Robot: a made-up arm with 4 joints.
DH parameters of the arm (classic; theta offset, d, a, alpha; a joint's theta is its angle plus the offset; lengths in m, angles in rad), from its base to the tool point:
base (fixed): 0 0.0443 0 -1.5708
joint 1: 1.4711 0 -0.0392 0
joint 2: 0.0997 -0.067 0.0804 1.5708
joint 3: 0 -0.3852 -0.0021 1.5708
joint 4: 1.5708 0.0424 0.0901 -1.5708
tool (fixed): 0 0.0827 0 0
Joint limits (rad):
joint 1: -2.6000..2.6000
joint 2: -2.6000..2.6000
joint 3: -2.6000..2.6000
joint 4: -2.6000..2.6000
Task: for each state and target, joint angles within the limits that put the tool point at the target. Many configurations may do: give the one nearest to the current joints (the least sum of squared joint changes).
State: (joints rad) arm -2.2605 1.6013 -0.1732 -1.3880
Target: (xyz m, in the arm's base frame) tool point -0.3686 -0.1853 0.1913
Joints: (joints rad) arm -1.5454 2.2732 -0.9905 -1.9850
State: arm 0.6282 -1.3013 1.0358 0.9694
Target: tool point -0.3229 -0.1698 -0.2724
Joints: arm -0.1111 -0.5412 1.2519 1.5455
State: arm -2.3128 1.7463 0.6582 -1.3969
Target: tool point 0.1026 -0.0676 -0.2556
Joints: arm -2.4138 0.8592 1.0137 -0.9720
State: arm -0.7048 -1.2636 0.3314 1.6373
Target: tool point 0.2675 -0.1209 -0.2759
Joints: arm -0.8630 -1.4631 0.1151 1.4342
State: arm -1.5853 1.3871 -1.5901 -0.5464
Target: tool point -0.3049 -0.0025 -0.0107
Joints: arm -0.9730 0.9007 -1.8365 -0.2925
